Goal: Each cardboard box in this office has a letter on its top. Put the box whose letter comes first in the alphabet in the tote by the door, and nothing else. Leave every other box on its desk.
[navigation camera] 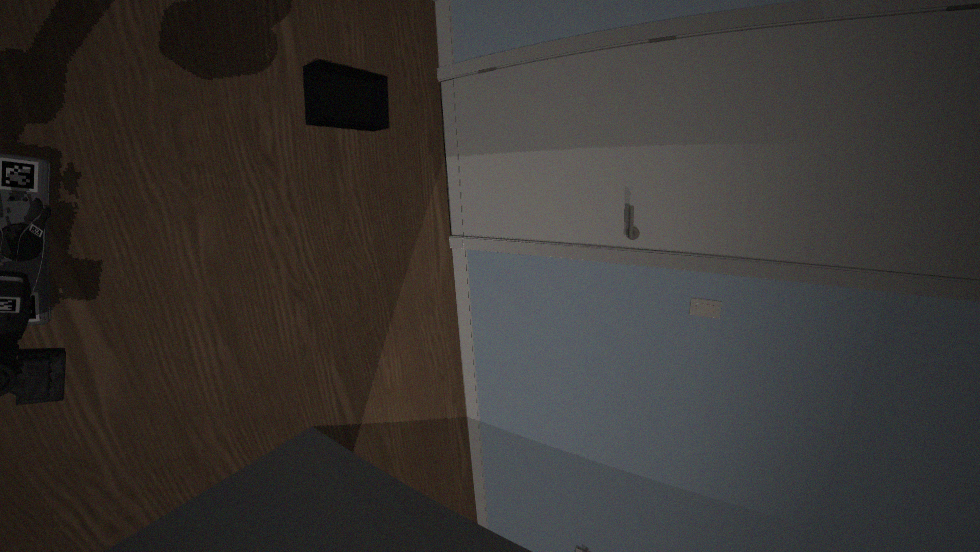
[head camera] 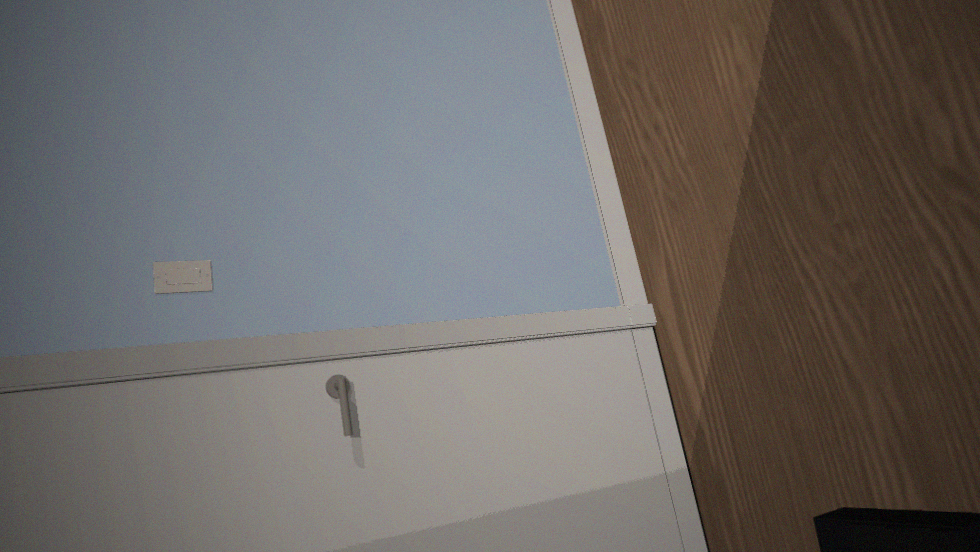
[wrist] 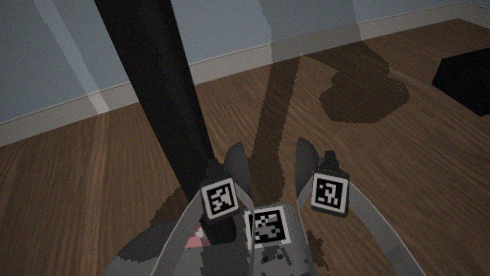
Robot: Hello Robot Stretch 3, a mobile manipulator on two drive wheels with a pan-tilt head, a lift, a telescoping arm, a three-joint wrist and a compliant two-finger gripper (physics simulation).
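Where they show: gripper, between the fingertips: (navigation camera: 18, 196) (wrist: 270, 160); robot's base, origin of its link: (navigation camera: 20, 238).
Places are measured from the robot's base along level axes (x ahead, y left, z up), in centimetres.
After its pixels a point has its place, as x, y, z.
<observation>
My gripper (wrist: 270, 160) @(0.4, 8.3, 36.0) is open in the wrist view, with nothing between its fingers. It hangs above the wooden floor. A black box-shaped thing (head camera: 898, 533) @(88.7, 50.5, 0.3) (navigation camera: 346, 96) @(86.4, 57.8, 0.3) (wrist: 465, 82) @(69.5, 51.8, 7.0) stands on the floor near a pale door (head camera: 480, 425) @(151.2, 27.9, 59.8) (navigation camera: 548, 192) @(150.7, 30.1, 56.1) with a lever handle. It may be the tote; its inside is too dark to make out. In the wrist view it is at the right edge, well beyond and right of the fingers. No cardboard box or letter shows in these views.
A dark grey flat-sided object (navigation camera: 315, 493) @(59.6, -73.5, 31.2) fills the bottom of the navigation view, near the wall. A switch plate (head camera: 182, 277) @(162.3, -11.1, 122.2) (navigation camera: 705, 308) @(162.3, -11.4, 122.2) is on the blue wall beside the door. A black post (wrist: 155, 75) crosses the wrist view left of the fingers. Shadows lie on the floor.
</observation>
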